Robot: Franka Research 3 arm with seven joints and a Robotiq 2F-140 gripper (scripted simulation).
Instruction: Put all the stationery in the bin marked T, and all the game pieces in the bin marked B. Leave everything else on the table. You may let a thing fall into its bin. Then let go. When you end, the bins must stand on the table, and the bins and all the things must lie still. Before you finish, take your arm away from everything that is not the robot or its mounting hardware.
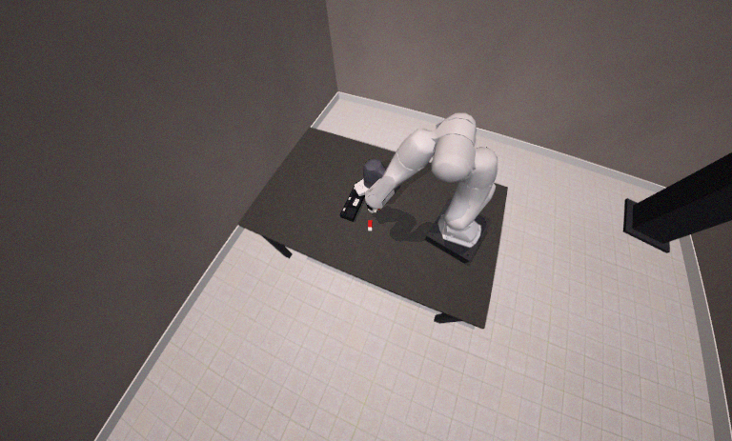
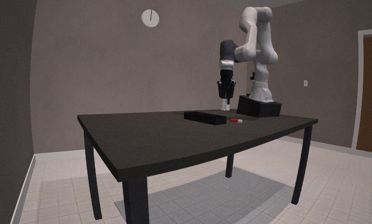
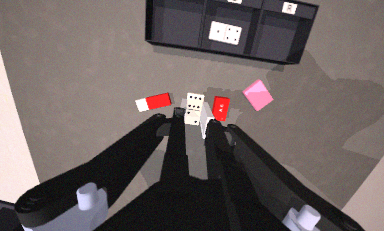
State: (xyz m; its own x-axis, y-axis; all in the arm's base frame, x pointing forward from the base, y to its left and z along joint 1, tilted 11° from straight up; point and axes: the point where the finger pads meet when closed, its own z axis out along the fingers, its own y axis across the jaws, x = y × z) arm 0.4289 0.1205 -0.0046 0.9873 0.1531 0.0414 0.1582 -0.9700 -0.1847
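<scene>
My gripper is now 140 mm short of the black bin row, 80 mm above it and 10 mm to the left of it. From my hand the other things lie so: red-and-white eraser 90 mm below, 80 mm to the left, 30 mm behind; pink block 120 mm to the right, 90 mm below, 50 mm ahead.
</scene>
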